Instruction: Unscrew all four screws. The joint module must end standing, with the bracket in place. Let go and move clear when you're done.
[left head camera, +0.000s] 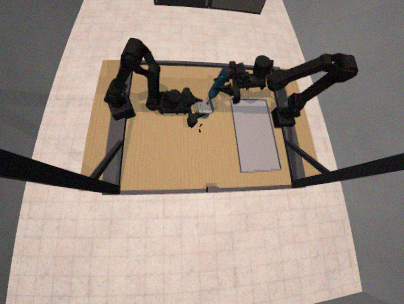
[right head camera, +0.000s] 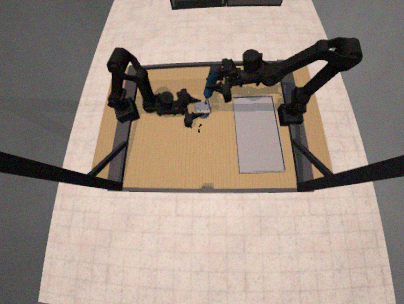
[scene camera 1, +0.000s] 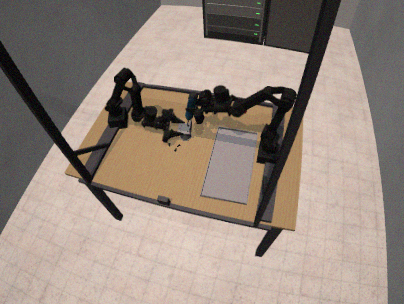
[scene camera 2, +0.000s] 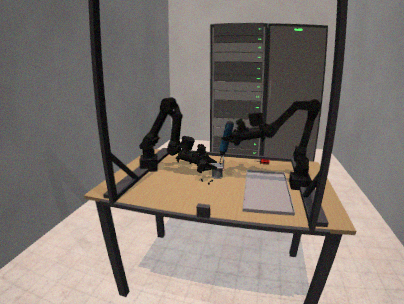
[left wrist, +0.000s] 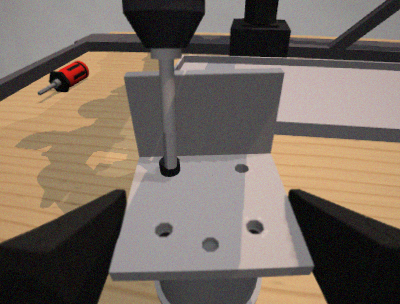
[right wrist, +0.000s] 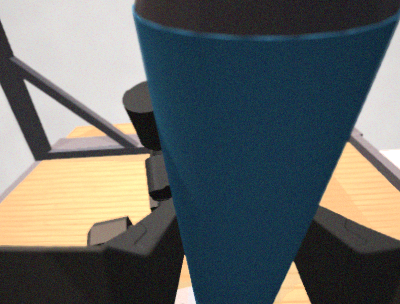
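Pixels of known places: left gripper, fingertip midpoint: (left head camera: 204, 107) (right head camera: 202, 107) (scene camera 1: 184, 128) (scene camera 2: 216, 165) (left wrist: 208, 199); right gripper, fingertip midpoint: (left head camera: 213, 83) (right head camera: 206, 83) (scene camera 1: 187, 106) (scene camera 2: 222, 137); left arm's base, link origin: (left head camera: 119, 103) (right head camera: 123, 107) (scene camera 1: 116, 114) (scene camera 2: 148, 157); right arm's base, link origin: (left head camera: 286, 115) (right head camera: 292, 112) (scene camera 1: 268, 150) (scene camera 2: 300, 176) (left wrist: 259, 23).
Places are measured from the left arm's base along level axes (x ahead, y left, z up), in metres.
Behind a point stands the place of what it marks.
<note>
The grey L-shaped bracket (left wrist: 215, 192) {x 0.382, y -0.175, z -0.008 m} (left head camera: 204, 107) {x 0.379, y -0.172, z -0.008 m} sits flat on the upright round module (left wrist: 210, 290) {x 0.354, y -0.166, z -0.036 m} (scene camera 2: 217, 174) {x 0.377, y -0.200, z -0.049 m}. A black screw (left wrist: 170, 167) {x 0.394, y -0.157, z 0.001 m} is at its far left hole, with the screwdriver's shaft tip on it. Three other corner or edge holes and the near middle one show no screw head. Small dark screws (scene camera 2: 210, 182) {x 0.324, y -0.251, z -0.068 m} (scene camera 1: 176, 147) {x 0.325, y -0.247, z -0.069 m} lie on the table in front of the module. My left gripper (left wrist: 208, 199) {x 0.379, y -0.171, z -0.008 m} is shut on the bracket's two sides. My right gripper (right wrist: 232, 200) {x 0.408, y -0.160, z 0.143 m} is shut on the blue screwdriver (right wrist: 250, 140) (scene camera 2: 226, 137), tilted slightly above the bracket.
A light grey tray (left head camera: 257, 135) {x 0.598, y -0.397, z -0.070 m} (scene camera 2: 267, 192) {x 0.583, y -0.405, z -0.070 m} lies to the right of the module. A red screwdriver (left wrist: 75, 73) {x 0.710, y -0.050, z -0.054 m} (scene camera 2: 264, 161) {x 0.712, y -0.050, z -0.052 m} lies toward the back of the table. A small dark block (scene camera 2: 203, 210) {x 0.244, y -0.562, z -0.032 m} is at the table's front edge.
</note>
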